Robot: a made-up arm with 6 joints.
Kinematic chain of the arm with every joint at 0, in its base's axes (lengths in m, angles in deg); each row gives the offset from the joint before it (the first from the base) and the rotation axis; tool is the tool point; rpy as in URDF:
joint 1: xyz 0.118 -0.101 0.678 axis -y
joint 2: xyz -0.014 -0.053 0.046 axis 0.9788 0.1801 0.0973
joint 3: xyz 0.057 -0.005 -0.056 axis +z
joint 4: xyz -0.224 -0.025 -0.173 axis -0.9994 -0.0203 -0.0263
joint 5: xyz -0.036 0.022 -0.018 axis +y
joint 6: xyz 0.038 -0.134 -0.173 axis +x
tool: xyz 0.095 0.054 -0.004 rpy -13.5 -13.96 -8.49
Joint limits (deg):
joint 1: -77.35..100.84
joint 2: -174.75..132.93
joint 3: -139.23..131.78
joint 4: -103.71..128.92
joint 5: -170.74..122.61
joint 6: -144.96..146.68
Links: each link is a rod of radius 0.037 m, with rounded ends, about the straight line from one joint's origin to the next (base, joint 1, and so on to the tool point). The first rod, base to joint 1, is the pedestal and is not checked.
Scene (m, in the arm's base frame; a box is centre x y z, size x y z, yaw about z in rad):
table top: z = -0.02
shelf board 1: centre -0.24 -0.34 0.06 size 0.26 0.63 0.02 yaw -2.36
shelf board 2: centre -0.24 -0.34 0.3 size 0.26 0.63 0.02 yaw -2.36
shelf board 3: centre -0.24 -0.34 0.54 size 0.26 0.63 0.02 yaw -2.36
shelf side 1: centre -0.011 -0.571 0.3 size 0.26 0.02 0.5 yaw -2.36
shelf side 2: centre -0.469 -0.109 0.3 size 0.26 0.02 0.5 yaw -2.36
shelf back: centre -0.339 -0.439 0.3 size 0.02 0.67 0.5 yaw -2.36
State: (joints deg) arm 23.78 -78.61 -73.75 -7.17 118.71 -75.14
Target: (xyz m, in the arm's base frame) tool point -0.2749 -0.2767 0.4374
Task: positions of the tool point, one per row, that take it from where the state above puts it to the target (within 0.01 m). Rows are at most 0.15 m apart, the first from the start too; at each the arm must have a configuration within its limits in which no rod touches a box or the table.
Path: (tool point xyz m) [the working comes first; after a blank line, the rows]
Joints at the target: -11.11 -70.61 -56.56 71.62 71.41 -83.25
Straight joint move there: touches shelf board 2.

1: 0.2208 -0.3100 0.1777
2: 0.1846 -0.2948 0.1684
3: 0.1407 -0.2709 0.1661
4: 0.0937 -0.2362 0.1739
5: 0.0502 -0.1906 0.1944
6: -0.0395 -0.1817 0.2507
7: -0.1015 -0.1567 0.3367
8: -0.1206 -0.1235 0.4374
9: -0.1853 -0.1775 0.4277
10: -0.2363 -0.2309 0.4286
11: -0.2749 -0.2767 0.4374

